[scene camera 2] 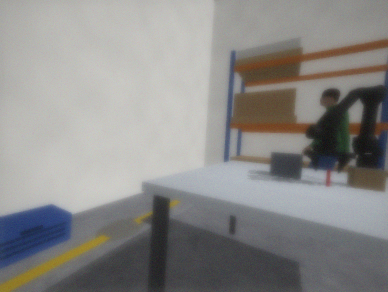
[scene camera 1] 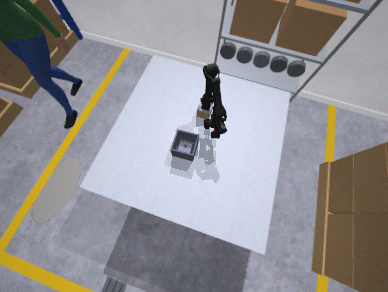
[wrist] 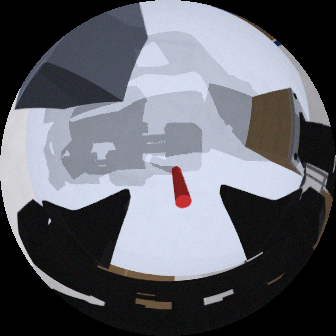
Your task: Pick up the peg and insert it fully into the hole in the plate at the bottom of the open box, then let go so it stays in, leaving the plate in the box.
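Places are measured from the arm's base along level axes (x ahead, y left, z up), in metres.
Pixels of known places: gripper, fingertip midpoint: (scene camera 2: 327, 172) (scene camera 1: 213, 130) (wrist: 175, 192); arm's base, link origin: (scene camera 2: 366, 167) (scene camera 1: 206, 106) (wrist: 303, 141).
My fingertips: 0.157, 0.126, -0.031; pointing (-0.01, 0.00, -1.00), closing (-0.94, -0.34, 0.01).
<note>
For each thing: its top centre in the pictures, then the offset to it from my fingertips, as dx, dy, dz. Level surfaces: height alone.
- red peg, top centre: (wrist: 182, 201) (scene camera 2: 328, 169) (scene camera 1: 214, 129) -0.006, +0.000, +0.012
- dark grey open box, top centre: (scene camera 1: 185, 141) (scene camera 2: 285, 153) +0.192, -0.148, +0.070
- light plate, top centre: (scene camera 1: 185, 146) +0.192, -0.148, -0.007
- white table, surface height: dz -0.068
The red peg (scene camera 1: 214, 131) (scene camera 2: 328, 178) (wrist: 181, 190) stands upright on the white table. My gripper (scene camera 1: 212, 128) (scene camera 2: 326, 159) (wrist: 175, 192) is open and empty above it, fingers pointing down. In the wrist view the peg shows between the two spread fingers, with gaps on both sides. In scene camera 2 the fingertips are near the height of the peg's top. The dark grey open box (scene camera 1: 183, 154) (scene camera 2: 286, 165) (wrist: 100, 45) stands beside the peg. The light plate (scene camera 1: 182, 148) lies at the box's bottom with a dark hole near its middle; its inside is hidden in scene camera 2.
The brown block (scene camera 1: 203, 113) (scene camera 2: 366, 179) (wrist: 270, 127) under the arm's base stands near the peg. The white table (scene camera 1: 235, 200) (scene camera 2: 215, 187) carries these things. A person (scene camera 1: 37, 55) (scene camera 2: 344, 120) stands beyond the table. Shelves with cartons are in the background.
</note>
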